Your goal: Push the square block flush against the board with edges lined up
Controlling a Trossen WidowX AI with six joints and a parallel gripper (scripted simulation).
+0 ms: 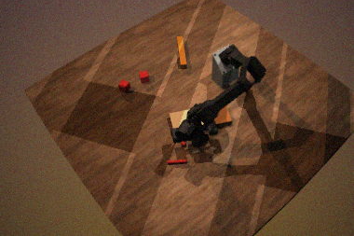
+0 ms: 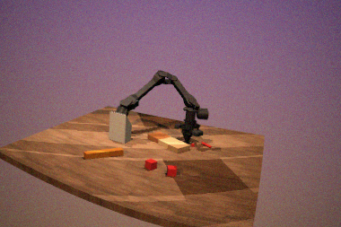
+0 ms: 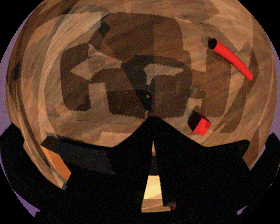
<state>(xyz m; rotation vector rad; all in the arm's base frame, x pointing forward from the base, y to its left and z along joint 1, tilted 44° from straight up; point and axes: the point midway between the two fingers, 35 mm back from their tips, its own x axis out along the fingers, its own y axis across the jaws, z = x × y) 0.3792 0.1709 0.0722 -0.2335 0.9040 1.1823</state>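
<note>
My gripper tip is now 5 cm past the tan block, 9 cm to the left of it and 1 cm below it. The rest, counted from my gripper tip: thin red stick: 12 cm ahead, 2 cm to the left; long orange bar: 33 cm behind, 45 cm to the right, 1 cm above; orange-brown square block: 17 cm behind, 3 cm to the right, 1 cm above.
</note>
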